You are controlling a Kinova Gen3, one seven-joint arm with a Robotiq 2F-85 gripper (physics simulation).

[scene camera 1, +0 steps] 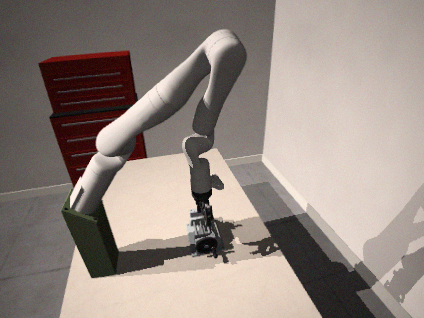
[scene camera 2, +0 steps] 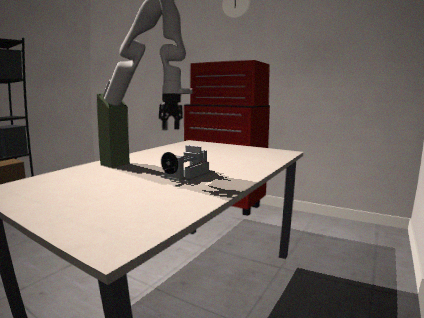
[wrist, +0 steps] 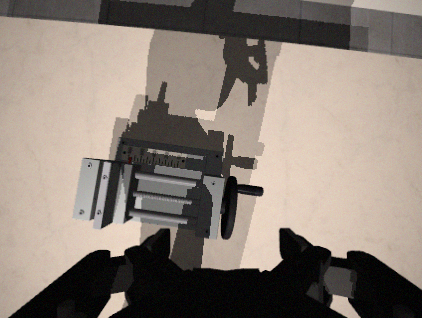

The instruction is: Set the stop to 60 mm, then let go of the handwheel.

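Where they show: gripper, fingertip midpoint: (scene camera 1: 204,218) (scene camera 2: 171,129) (wrist: 224,240); arm's base, link origin: (scene camera 1: 83,204) (scene camera 2: 112,100).
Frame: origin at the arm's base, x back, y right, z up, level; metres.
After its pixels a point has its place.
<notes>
The grey stop device (scene camera 1: 204,231) {x -0.451, y 0.044, z -0.323 m} (scene camera 2: 196,171) {x -0.489, y 0.107, z -0.302 m} (wrist: 213,200) {x -0.411, y 0.152, z -0.233 m} stands on the table with plates, rods and a screw. Its black handwheel (scene camera 1: 205,245) {x -0.389, y 0.176, z -0.252 m} (scene camera 2: 169,163) {x -0.398, y 0.180, z -0.258 m} (wrist: 229,207) {x -0.403, y 0.171, z -0.213 m} is at one end, with a crank handle (wrist: 250,190) {x -0.412, y 0.212, z -0.268 m} pointing right in the wrist view. A red pointer (wrist: 130,160) {x -0.487, y 0.030, z -0.276 m} sits near the left end of the scale (wrist: 155,161) {x -0.479, y 0.069, z -0.277 m}; the numbers are too blurred to read. The grey block (wrist: 126,194) {x -0.436, y 0.033, z -0.240 m} beside the pointer is at the left ends of the rods. My gripper (scene camera 2: 171,127) {x -0.398, y 0.156, z -0.123 m} (wrist: 224,240) {x -0.398, y 0.156, z -0.123 m} is open and empty, pointing down above the device, apart from the handwheel.
The pale table (scene camera 1: 150,190) {x -0.326, y -0.413, z -0.333 m} (scene camera 2: 100,215) {x -0.353, y 0.592, z -0.333 m} carries the device and the green arm pedestal (scene camera 1: 92,245) {x 0.015, y 0.060, z -0.145 m} (scene camera 2: 114,135) {x -0.034, y 0.043, z -0.173 m}. A red tool cabinet (scene camera 1: 90,80) (scene camera 2: 225,80) stands behind the table. Dark arm shadows lie across the table beside the device. A wall (scene camera 1: 345,100) rises beyond the floor strip.
</notes>
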